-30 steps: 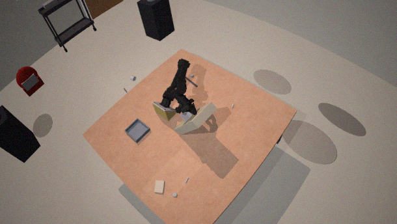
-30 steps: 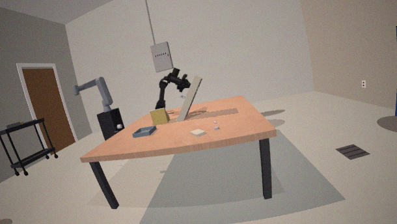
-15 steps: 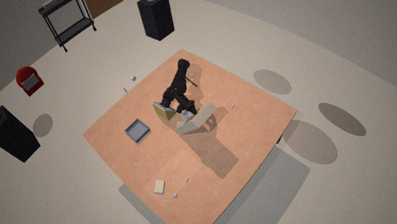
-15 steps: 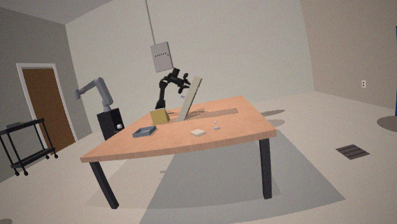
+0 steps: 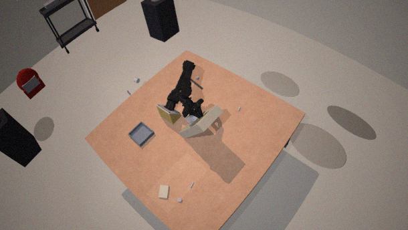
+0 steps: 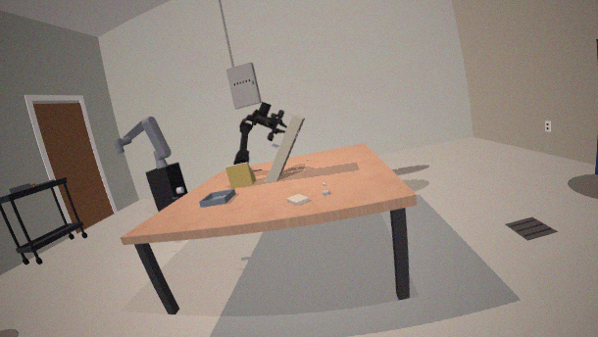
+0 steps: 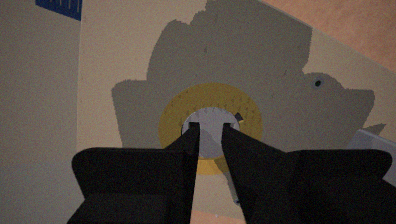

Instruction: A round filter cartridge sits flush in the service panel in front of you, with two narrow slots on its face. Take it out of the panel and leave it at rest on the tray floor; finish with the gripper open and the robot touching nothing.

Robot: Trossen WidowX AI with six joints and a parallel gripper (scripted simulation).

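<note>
My gripper tip is 8 cm above the beige service panel and 4 cm past it. The rest, counted from my gripper tip: round grey filter cartridge 1 cm below, 1 cm ahead; then cream block 49 cm to the right, 25 cm below, 3 cm ahead; then blue-grey tray 42 cm behind, 27 cm to the right, 25 cm below.
</note>
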